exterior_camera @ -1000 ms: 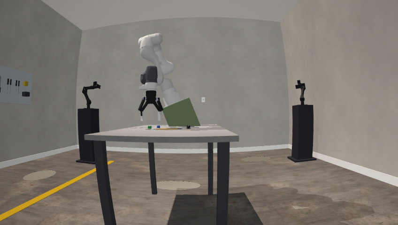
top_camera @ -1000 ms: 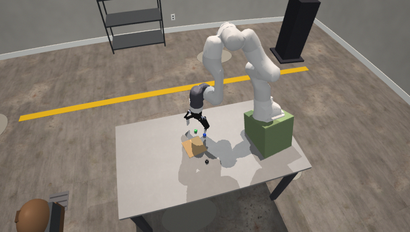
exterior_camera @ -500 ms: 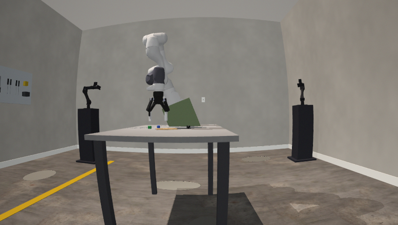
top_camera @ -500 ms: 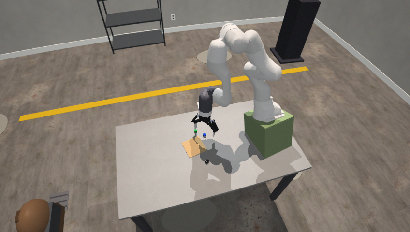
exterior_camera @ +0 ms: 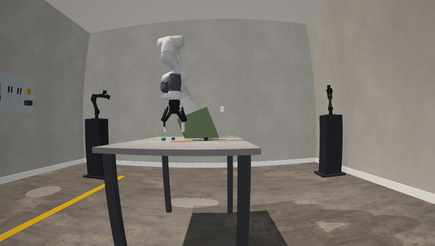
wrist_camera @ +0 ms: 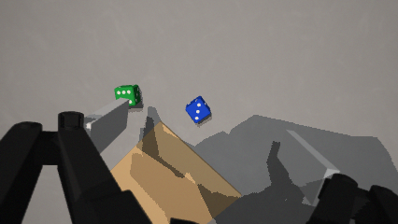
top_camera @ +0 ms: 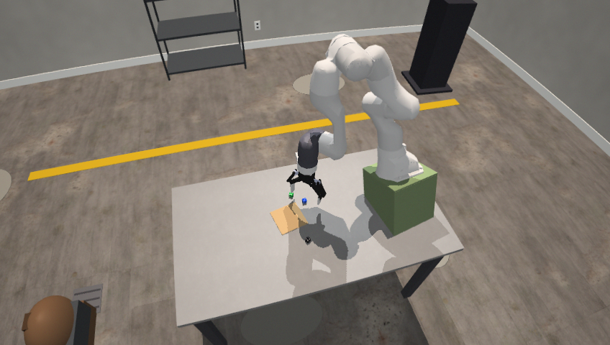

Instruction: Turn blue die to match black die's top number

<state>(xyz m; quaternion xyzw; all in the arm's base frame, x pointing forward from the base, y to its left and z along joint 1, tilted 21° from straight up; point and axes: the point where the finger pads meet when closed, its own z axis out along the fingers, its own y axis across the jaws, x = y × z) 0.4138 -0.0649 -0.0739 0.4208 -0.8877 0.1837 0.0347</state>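
Now: hand 1 cm to the left of the blue die and 6 cm above it. Round my hand: green die (6 cm ahead, 6 cm to the right, 6 cm below); mat (10 cm ahead, 7 cm to the left, 6 cm below); black die (3 cm ahead, 21 cm to the left, 6 cm below).
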